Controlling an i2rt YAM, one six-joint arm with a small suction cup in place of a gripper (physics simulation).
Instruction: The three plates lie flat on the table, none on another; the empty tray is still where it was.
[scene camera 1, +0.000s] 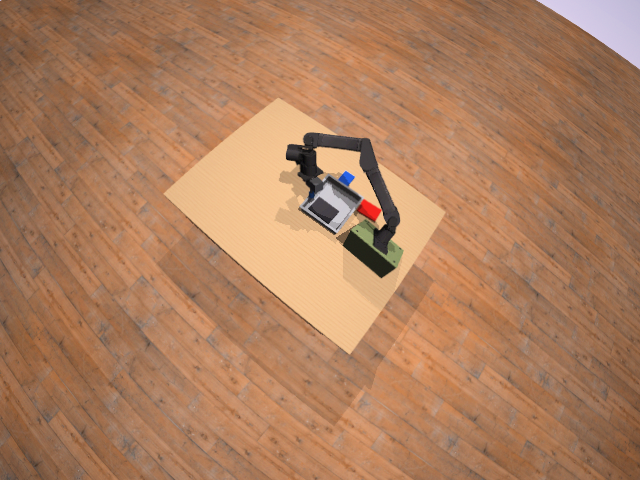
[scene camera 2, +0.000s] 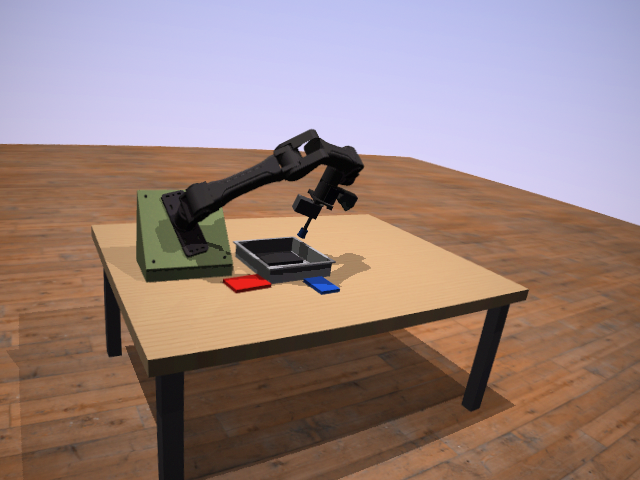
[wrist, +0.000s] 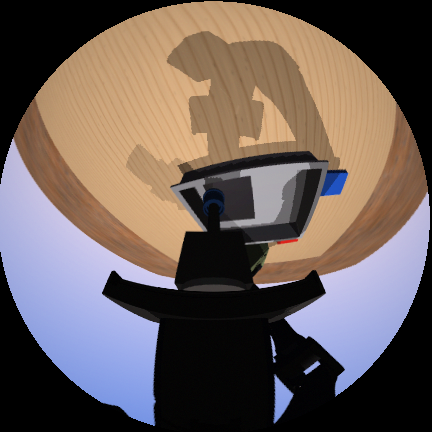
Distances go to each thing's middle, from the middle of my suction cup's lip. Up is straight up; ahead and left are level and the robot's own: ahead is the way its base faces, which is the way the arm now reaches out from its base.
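I see that the black plate (wrist: 238, 200) is 8 cm behind my suction cup and 8 cm below it. There is also the grey tray (scene camera 2: 315, 264), which is 6 cm below my suction cup, 4 cm to the right of it and 10 cm behind it.
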